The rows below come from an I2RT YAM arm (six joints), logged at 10 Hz.
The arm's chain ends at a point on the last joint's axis. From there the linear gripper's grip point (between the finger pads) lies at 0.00 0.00 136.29 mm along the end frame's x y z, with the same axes.
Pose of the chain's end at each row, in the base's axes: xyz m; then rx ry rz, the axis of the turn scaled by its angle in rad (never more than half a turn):
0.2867 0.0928 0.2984 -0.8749 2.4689 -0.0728
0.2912 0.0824 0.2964 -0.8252 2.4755 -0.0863
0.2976 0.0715 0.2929 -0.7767 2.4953 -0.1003
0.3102 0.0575 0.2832 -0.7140 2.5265 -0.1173
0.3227 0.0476 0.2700 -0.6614 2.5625 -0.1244
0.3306 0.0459 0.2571 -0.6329 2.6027 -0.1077
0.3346 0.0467 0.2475 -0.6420 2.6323 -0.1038
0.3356 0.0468 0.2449 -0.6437 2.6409 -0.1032
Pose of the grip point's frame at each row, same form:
0.3530 0.1088 0.1804 -0.8749 2.4689 -0.0728
0.3593 0.0962 0.1791 -0.8252 2.4755 -0.0863
0.3658 0.0825 0.1754 -0.7767 2.4953 -0.1003
0.3777 0.0647 0.1650 -0.7140 2.5265 -0.1173
0.3880 0.0520 0.1505 -0.6614 2.5625 -0.1244
0.3919 0.0501 0.1354 -0.6329 2.6027 -0.1077
0.3921 0.0505 0.1240 -0.6420 2.6323 -0.1038
0.3921 0.0504 0.1209 -0.6437 2.6409 -0.1032

